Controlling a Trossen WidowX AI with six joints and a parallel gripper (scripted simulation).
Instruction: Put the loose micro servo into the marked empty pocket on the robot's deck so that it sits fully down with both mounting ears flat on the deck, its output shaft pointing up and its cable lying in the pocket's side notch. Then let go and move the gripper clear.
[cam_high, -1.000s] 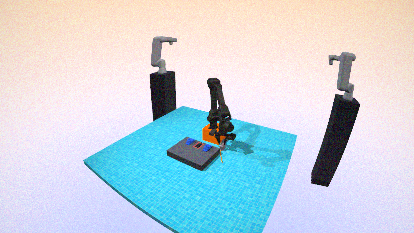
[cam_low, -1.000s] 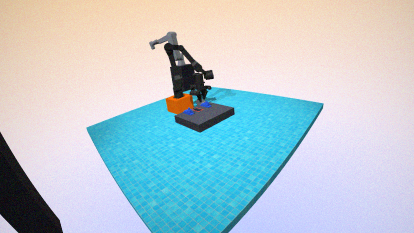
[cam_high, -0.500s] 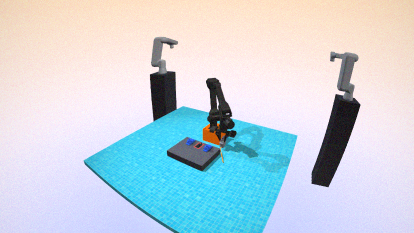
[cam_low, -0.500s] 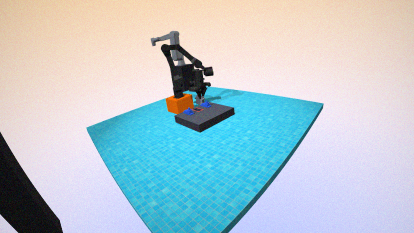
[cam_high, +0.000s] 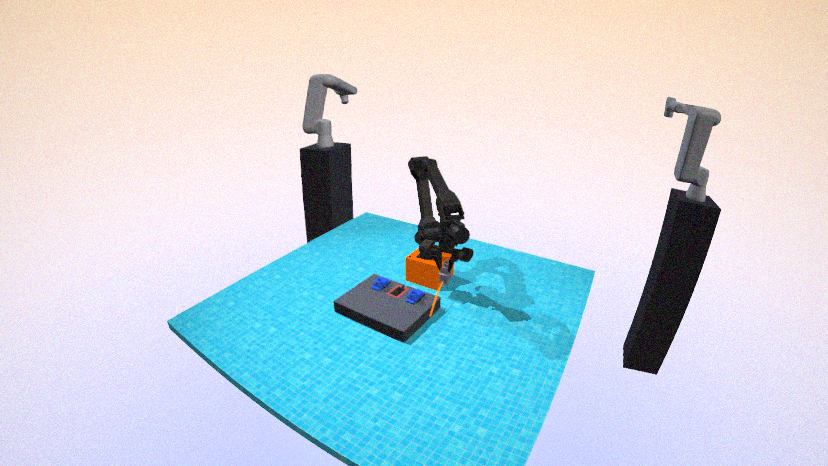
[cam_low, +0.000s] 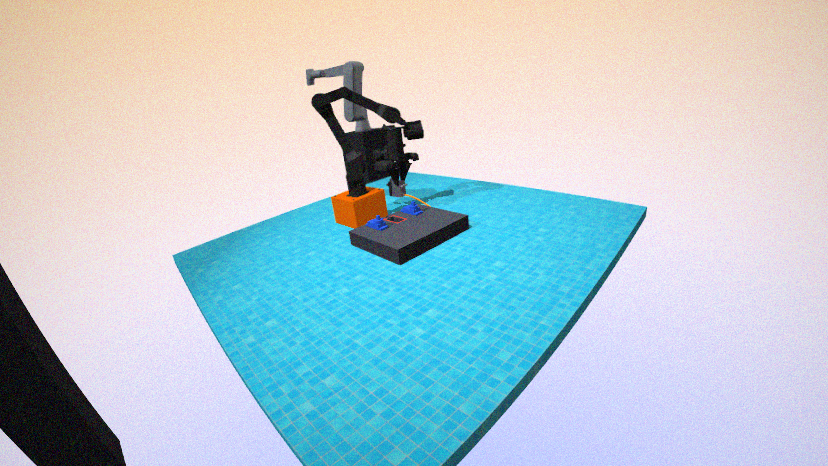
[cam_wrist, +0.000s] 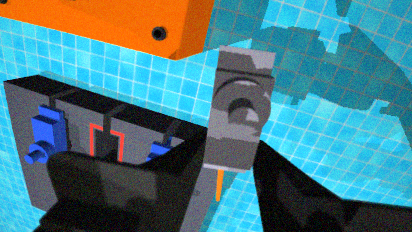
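My gripper tip is 20 cm short of the dark grey deck, 15 cm to the left of it and 10 cm above it.
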